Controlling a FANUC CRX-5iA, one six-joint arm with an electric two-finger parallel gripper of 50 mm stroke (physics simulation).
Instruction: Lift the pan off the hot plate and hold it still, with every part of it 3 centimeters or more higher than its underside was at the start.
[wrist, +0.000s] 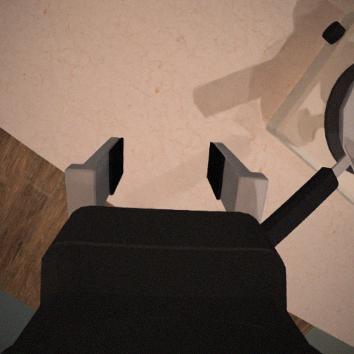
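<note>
The pan (337, 125) shows in part at the right edge of the wrist view, with a dark rim and a grey inside. Its black handle (302, 206) slants down and left from the pan, and its lower end is hidden behind my gripper's dark body. The pan is over the pale hot plate (288, 131), which has a black knob (334, 32) near its upper corner. My gripper (165, 157) is open, with nothing between its fingers. It is to the left of the handle and apart from the pan.
A pale speckled table top (125, 65) lies under the gripper, and its edge runs diagonally at the left. A brown wooden floor (22, 200) shows beyond that edge. Shadows fall on the table beside the hot plate.
</note>
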